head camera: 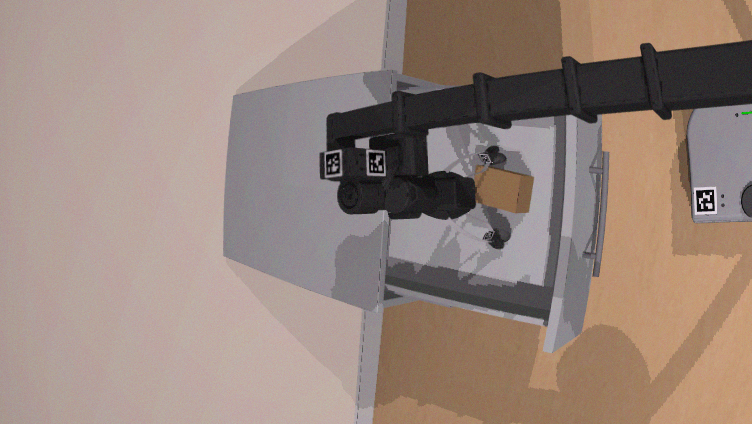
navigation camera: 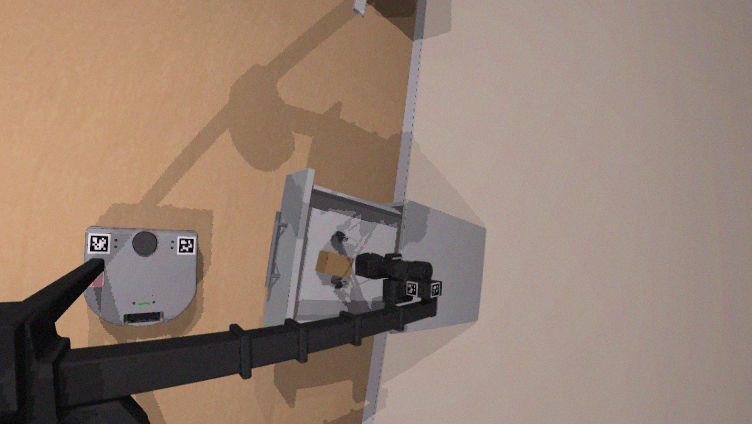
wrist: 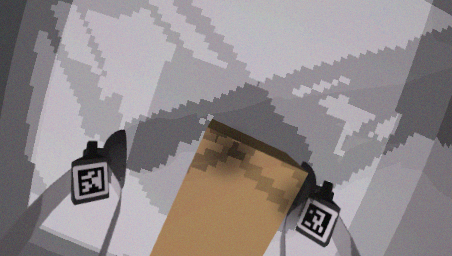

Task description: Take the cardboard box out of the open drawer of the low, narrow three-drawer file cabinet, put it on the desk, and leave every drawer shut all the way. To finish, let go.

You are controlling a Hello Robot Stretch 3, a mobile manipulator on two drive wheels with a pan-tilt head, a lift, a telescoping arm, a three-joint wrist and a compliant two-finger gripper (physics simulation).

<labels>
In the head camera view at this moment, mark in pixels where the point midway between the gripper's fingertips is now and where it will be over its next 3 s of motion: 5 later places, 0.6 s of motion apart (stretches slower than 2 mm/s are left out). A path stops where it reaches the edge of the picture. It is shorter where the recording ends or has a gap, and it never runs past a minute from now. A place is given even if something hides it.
My gripper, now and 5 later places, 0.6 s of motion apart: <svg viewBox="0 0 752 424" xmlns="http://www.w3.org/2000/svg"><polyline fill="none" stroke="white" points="503,197 502,196 502,192 494,191 473,190 447,190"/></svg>
</labels>
